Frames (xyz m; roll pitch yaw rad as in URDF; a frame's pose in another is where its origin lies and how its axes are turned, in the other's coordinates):
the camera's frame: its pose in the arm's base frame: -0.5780 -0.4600 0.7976 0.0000 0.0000 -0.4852
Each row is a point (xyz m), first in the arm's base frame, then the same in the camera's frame.
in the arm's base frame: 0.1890 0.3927 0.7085
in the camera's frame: 0.2808 1.1120 -0.0891
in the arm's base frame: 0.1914 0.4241 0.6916
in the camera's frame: 0.2683 1.1409 -0.1060
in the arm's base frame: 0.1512 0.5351 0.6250
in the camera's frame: 0.1809 1.2203 -0.1726
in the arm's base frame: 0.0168 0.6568 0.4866
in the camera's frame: 0.0053 1.2653 -0.3110
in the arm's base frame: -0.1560 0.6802 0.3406
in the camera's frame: -0.1585 1.2054 -0.4570
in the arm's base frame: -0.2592 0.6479 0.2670
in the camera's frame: -0.2347 1.1287 -0.5306
